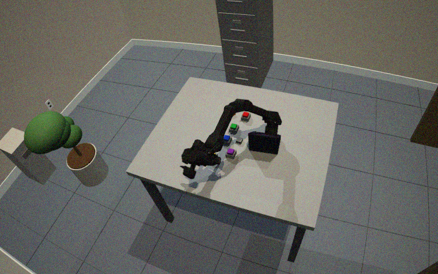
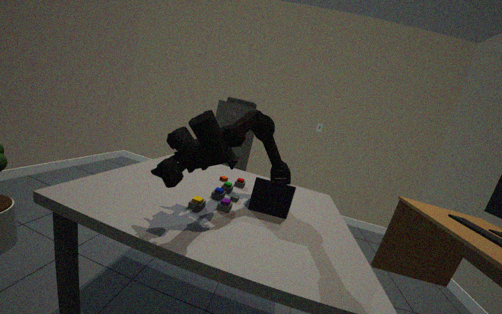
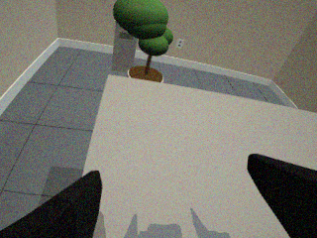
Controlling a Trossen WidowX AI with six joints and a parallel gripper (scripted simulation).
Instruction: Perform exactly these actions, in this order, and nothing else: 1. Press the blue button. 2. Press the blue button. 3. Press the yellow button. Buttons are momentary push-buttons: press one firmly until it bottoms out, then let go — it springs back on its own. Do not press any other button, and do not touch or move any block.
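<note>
My gripper tip is 13 cm past the blue button, 29 cm to the left of it and 15 cm above it. The rest, counted from my gripper tip: purple button: 18 cm behind, 20 cm to the right, 15 cm below; small grey block: 20 cm behind, 31 cm to the right, 18 cm below; yellow button: 8 cm behind, 16 cm to the right, 15 cm below.
</note>
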